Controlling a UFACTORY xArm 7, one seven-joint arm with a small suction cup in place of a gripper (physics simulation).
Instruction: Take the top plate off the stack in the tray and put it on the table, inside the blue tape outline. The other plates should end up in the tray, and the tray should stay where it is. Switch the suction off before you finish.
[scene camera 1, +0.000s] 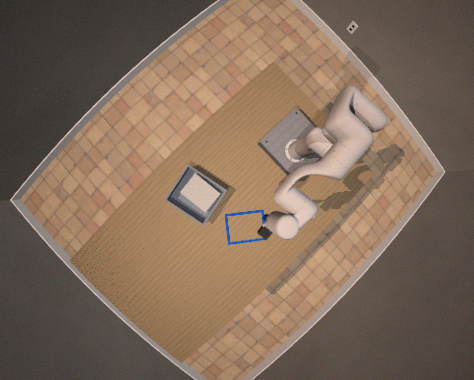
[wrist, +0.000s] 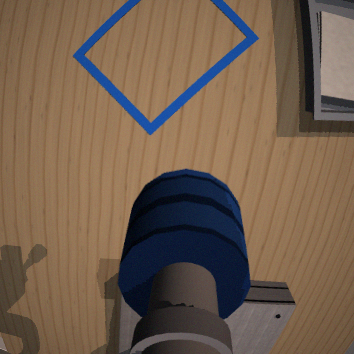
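Where they show: hand, tool point: (scene camera 1: 266, 217) (wrist: 185, 220); arm's base, link origin: (scene camera 1: 295, 151).
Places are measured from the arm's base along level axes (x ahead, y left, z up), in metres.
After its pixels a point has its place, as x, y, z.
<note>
A pale, beige top plate (scene camera 1: 201, 193) {0.480, -0.271, -0.034} (wrist: 337, 55) {0.484, -0.221, -0.034} lies in the grey open tray (scene camera 1: 185, 211) {0.606, -0.283, -0.025} (wrist: 335, 116) {0.393, -0.208, -0.013}. The plates beneath it are mostly hidden; thin edges show in the wrist view. The blue tape outline (scene camera 1: 227, 230) {0.563, -0.039, -0.062} (wrist: 114, 92) {0.418, 0.106, -0.061} is on the wooden table, beside the tray, with no plate inside it. My gripper, a dark blue suction cup (scene camera 1: 265, 218) (wrist: 186, 185), is open, with no plate on it. In the scene view it appears at the outline's right edge, away from the tray. The arm's end partly covers that side of the outline.
The arm (scene camera 1: 345, 150) {0.119, -0.007, 0.623} rises from a grey base plate (scene camera 1: 277, 141) {0.021, -0.111, 0.003} (wrist: 265, 325) {0.034, -0.140, 0.004} at the right of the table (scene camera 1: 150, 280) {1.057, -0.222, -0.063}. The tray's raised walls surround the plates. Tiled floor (scene camera 1: 125, 90) lies around the table.
</note>
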